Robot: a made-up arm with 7 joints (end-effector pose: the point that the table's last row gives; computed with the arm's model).
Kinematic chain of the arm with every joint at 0, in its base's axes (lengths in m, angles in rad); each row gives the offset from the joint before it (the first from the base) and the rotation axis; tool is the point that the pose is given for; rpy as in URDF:
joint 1: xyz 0 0 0.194 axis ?
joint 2: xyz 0 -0.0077 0.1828 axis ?
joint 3: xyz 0 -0.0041 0.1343 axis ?
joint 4: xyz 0 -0.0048 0.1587 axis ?
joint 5: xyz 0 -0.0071 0.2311 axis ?
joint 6: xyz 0 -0.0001 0.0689 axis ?
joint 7: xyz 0 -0.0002 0.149 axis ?
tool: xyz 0 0 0 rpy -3.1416 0 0
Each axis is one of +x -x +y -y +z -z.
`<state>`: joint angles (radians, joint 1 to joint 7).
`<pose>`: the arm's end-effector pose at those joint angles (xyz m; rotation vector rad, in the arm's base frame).
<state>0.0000 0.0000 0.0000 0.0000 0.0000 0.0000 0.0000</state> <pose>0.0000 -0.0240 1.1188 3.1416 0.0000 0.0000</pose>
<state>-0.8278 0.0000 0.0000 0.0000 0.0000 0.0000 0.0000</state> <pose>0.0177 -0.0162 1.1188 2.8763 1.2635 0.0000</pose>
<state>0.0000 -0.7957 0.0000 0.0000 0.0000 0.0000 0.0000</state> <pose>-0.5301 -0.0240 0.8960 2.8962 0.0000 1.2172</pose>
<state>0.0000 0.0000 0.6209 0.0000 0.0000 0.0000 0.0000</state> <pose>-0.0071 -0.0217 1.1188 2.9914 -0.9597 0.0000</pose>
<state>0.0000 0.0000 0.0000 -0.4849 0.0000 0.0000 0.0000</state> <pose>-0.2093 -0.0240 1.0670 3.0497 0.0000 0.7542</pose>
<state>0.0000 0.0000 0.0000 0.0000 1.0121 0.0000 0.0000</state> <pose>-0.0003 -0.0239 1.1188 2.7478 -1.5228 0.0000</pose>
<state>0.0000 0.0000 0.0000 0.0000 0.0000 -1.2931 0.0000</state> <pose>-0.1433 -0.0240 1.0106 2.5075 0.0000 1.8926</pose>
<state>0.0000 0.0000 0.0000 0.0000 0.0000 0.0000 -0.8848</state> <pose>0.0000 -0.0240 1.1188 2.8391 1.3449 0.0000</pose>
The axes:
joint 1: -z
joint 2: +y
joint 3: -z
joint 4: +y
joint 5: -z
joint 6: +y
joint 7: -z

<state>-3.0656 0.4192 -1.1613 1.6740 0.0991 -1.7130 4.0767</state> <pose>-0.2901 -0.2361 0.7051 3.0481 0.2489 0.4780</pose>
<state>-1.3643 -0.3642 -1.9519 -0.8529 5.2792 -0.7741 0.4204</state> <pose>0.2910 -0.0394 0.9397 1.2031 -1.6829 0.1552</pose>
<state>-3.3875 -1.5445 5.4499 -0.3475 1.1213 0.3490 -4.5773</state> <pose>0.6579 0.3161 0.3515 -1.3391 -1.6386 1.7775</pose>
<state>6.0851 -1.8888 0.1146 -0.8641 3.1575 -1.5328 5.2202</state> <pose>-0.5193 -0.1146 0.0581 -1.1203 1.5838 -0.4362</pose>
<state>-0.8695 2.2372 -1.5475 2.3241 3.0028 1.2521 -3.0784</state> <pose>-0.1923 0.2933 0.2482 0.9288 -1.4048 2.6053</pose>
